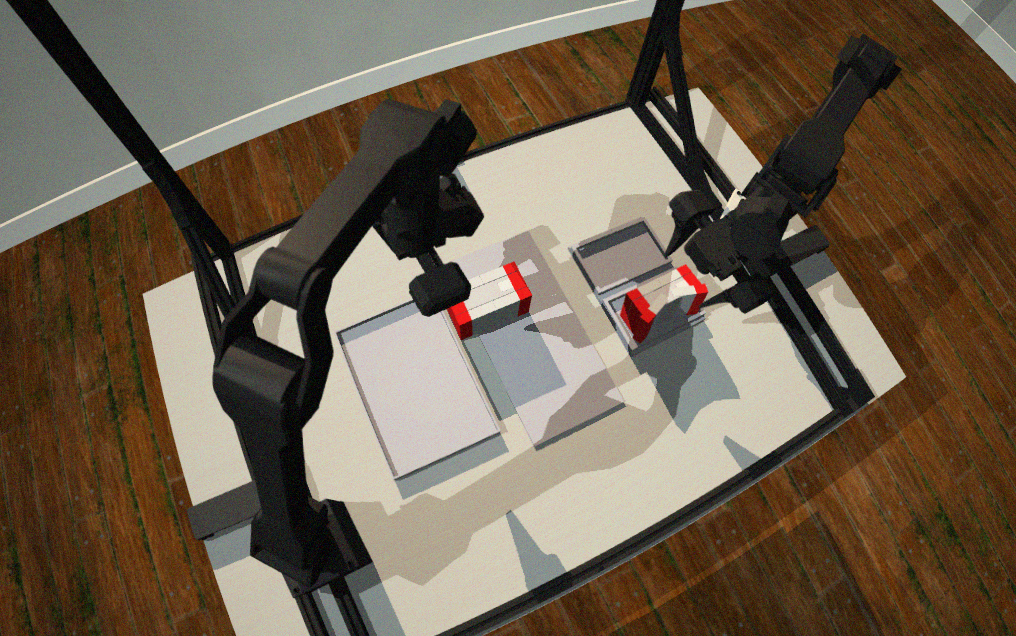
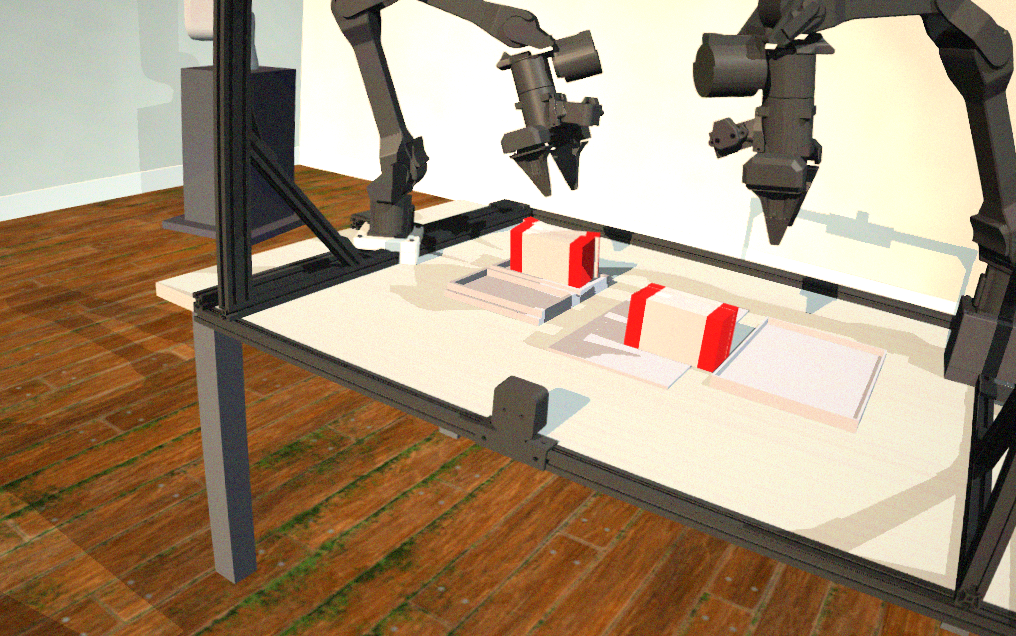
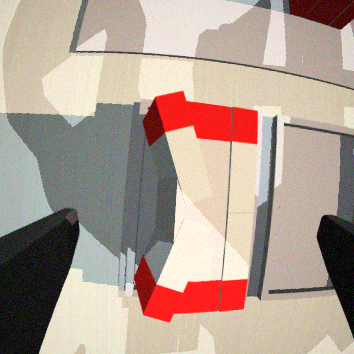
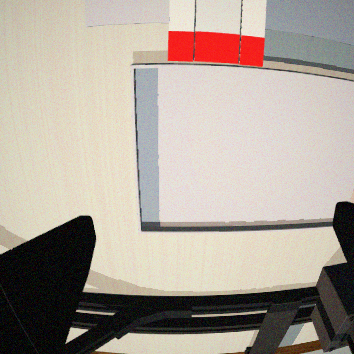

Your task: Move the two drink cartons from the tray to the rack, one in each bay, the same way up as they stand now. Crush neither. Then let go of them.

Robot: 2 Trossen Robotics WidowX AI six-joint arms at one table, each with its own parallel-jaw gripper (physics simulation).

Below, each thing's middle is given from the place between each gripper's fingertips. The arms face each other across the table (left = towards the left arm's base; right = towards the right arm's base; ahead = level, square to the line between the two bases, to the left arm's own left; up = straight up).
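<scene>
My right hand is 180 mm above the grey tray [image 1: 423, 403], and it is also 70 mm to the left of the tray and 60 mm short of it. As for the flat mat [image 1: 556, 380], I find it 180 mm below my right hand, 130 mm to the left of it and 110 mm ahead of it.
Counting from my left hand, the flat mat is 140 mm below, 190 mm to the right and 110 mm behind. The grey tray is 130 mm below that same left hand, 390 mm to the right of it and 150 mm behind it.
</scene>
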